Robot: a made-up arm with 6 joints. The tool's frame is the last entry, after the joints.
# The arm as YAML. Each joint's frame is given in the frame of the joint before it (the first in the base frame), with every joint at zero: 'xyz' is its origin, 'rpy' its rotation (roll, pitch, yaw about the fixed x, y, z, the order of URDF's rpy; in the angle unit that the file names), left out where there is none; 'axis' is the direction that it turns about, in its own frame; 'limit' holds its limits. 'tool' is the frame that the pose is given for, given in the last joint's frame.
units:
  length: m
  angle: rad
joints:
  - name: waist
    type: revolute
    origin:
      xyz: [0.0, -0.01, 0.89]
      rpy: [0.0, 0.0, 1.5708]
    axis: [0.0, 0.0, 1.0]
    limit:
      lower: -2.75
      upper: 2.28
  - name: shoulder
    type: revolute
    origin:
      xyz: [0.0, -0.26, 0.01]
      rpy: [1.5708, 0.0, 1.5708]
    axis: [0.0, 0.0, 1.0]
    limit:
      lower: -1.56
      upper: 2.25
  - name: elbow
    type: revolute
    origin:
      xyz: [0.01, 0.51, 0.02]
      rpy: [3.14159, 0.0, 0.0]
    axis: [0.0, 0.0, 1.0]
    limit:
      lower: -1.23
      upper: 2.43
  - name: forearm
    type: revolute
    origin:
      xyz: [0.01, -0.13, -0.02]
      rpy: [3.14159, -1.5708, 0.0]
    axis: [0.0, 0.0, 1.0]
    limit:
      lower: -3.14
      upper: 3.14
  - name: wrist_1
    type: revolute
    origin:
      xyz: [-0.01, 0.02, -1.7]
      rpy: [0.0, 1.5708, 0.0]
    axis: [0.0, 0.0, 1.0]
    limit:
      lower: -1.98
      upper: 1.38
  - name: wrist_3
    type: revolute
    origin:
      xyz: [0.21, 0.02, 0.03]
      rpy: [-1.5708, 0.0, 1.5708]
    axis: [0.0, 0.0, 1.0]
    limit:
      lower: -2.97
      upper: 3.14
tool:
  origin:
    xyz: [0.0, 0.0, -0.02]
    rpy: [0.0, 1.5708, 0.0]
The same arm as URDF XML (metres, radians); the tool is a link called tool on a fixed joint. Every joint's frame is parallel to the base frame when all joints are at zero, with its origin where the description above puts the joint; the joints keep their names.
<robot name="arm">
<link name="base"/>
<link name="link1"/>
<link name="link2"/>
<link name="link3"/>
<link name="link4"/>
<link name="link5"/>
<link name="link6"/>
<link name="tool"/>
<joint name="waist" type="revolute"><parent link="base"/><child link="link1"/><origin xyz="0.0000 -0.0100 0.8900" rpy="0.0000 0.0000 0.0000"/><axis xyz="0 0 1"/><limit lower="-2.7500" upper="2.2800"/></joint>
<joint name="shoulder" type="revolute"><parent link="link1"/><child link="link2"/><origin xyz="0.2600 0.0000 0.0100" rpy="0.0000 0.0000 0.0000"/><axis xyz="0 1 0"/><limit lower="-1.5600" upper="2.2500"/></joint>
<joint name="elbow" type="revolute"><parent link="link2"/><child link="link3"/><origin xyz="-0.0100 0.0200 0.5100" rpy="0.0000 0.0000 0.0000"/><axis xyz="0 -1 0"/><limit lower="-1.2300" upper="2.4300"/></joint>
<joint name="forearm" type="revolute"><parent link="link3"/><child link="link4"/><origin xyz="-0.0100 0.0200 0.1300" rpy="0.0000 0.0000 0.0000"/><axis xyz="-1 0 0"/><limit lower="-3.1400" upper="3.1400"/></joint>
<joint name="wrist_1" type="revolute"><parent link="link4"/><child link="link5"/><origin xyz="1.7000 0.0100 0.0200" rpy="0.0000 0.0000 0.0000"/><axis xyz="0 -1 0"/><limit lower="-1.9800" upper="1.3800"/></joint>
<joint name="wrist_3" type="revolute"><parent link="link5"/><child link="link6"/><origin xyz="0.2100 -0.0300 0.0200" rpy="0.0000 0.0000 0.0000"/><axis xyz="-1 0 0"/><limit lower="-2.9700" upper="3.1400"/></joint>
<joint name="tool_fixed" type="fixed"><parent link="link6"/><child link="tool"/><origin xyz="0.0200 0.0000 0.0000" rpy="0.0000 0.0000 0.0000"/></joint>
</robot>

